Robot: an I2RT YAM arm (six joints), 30 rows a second.
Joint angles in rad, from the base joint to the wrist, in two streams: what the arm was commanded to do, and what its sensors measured. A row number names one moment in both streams.
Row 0, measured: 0.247, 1.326, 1.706, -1.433, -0.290, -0.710
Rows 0 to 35, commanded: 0.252, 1.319, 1.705, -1.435, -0.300, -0.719; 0.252, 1.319, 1.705, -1.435, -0.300, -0.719; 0.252, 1.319, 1.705, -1.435, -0.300, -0.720; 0.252, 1.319, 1.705, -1.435, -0.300, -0.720; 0.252, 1.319, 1.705, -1.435, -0.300, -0.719; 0.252, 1.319, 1.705, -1.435, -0.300, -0.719; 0.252, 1.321, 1.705, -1.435, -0.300, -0.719; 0.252, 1.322, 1.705, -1.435, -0.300, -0.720; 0.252, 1.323, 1.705, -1.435, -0.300, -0.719; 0.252, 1.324, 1.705, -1.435, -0.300, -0.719; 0.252, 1.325, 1.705, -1.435, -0.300, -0.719; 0.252, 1.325, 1.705, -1.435, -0.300, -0.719; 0.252, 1.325, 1.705, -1.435, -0.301, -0.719; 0.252, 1.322, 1.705, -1.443, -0.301, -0.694; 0.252, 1.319, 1.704, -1.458, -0.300, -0.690; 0.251, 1.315, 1.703, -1.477, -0.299, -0.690; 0.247, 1.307, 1.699, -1.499, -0.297, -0.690; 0.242, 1.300, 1.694, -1.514, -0.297, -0.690; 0.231, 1.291, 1.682, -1.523, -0.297, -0.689; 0.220, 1.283, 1.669, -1.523, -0.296, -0.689; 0.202, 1.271, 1.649, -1.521, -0.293, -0.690; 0.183, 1.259, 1.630, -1.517, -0.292, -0.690; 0.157, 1.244, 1.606, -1.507, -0.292, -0.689; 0.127, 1.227, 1.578, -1.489, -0.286, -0.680; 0.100, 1.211, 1.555, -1.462, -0.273, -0.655; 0.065, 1.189, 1.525, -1.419, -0.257, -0.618; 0.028, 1.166, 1.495, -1.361, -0.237, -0.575; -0.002, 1.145, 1.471, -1.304, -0.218, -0.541; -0.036, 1.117, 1.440, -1.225, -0.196, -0.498; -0.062, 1.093, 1.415, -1.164, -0.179, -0.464; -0.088, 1.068, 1.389, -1.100, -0.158, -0.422; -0.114, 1.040, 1.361, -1.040, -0.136, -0.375; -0.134, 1.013, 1.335, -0.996, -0.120, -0.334; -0.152, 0.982, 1.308, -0.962, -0.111, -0.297; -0.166, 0.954, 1.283, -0.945, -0.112, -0.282; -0.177, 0.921, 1.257, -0.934, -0.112, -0.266
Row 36, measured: -0.143, 1.010, 1.320, -0.958, -0.155, -0.417
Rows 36 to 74, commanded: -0.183, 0.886, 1.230, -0.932, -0.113, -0.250; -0.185, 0.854, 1.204, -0.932, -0.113, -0.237; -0.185, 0.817, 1.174, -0.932, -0.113, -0.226; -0.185, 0.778, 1.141, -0.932, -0.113, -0.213; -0.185, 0.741, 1.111, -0.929, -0.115, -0.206; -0.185, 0.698, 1.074, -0.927, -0.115, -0.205; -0.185, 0.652, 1.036, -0.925, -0.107, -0.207; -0.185, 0.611, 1.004, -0.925, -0.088, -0.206; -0.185, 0.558, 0.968, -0.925, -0.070, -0.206; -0.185, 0.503, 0.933, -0.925, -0.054, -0.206; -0.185, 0.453, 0.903, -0.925, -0.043, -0.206; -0.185, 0.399, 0.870, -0.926, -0.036, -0.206; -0.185, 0.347, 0.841, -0.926, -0.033, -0.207; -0.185, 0.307, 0.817, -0.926, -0.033, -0.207; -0.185, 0.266, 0.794, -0.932, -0.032, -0.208; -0.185, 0.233, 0.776, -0.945, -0.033, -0.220; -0.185, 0.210, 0.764, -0.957, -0.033, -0.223; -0.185, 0.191, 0.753, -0.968, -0.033, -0.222; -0.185, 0.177, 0.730, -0.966, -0.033, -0.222; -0.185, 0.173, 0.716, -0.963, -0.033, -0.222; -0.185, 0.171, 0.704, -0.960, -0.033, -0.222; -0.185, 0.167, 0.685, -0.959, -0.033, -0.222; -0.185, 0.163, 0.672, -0.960, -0.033, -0.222; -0.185, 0.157, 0.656, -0.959, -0.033, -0.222; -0.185, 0.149, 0.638, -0.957, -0.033, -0.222; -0.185, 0.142, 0.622, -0.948, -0.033, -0.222; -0.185, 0.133, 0.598, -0.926, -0.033, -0.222; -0.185, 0.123, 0.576, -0.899, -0.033, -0.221; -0.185, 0.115, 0.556, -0.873, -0.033, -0.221; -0.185, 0.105, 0.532, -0.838, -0.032, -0.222; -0.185, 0.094, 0.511, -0.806, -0.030, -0.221; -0.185, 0.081, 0.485, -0.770, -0.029, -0.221; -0.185, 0.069, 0.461, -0.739, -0.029, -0.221; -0.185, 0.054, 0.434, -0.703, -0.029, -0.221; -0.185, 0.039, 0.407, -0.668, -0.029, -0.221; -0.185, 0.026, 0.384, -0.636, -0.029, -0.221; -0.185, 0.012, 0.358, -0.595, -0.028, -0.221; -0.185, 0.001, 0.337, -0.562, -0.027, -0.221; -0.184, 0.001, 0.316, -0.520, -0.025, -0.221
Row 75, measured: -0.181, 0.026, 0.364, -0.582, -0.031, -0.228
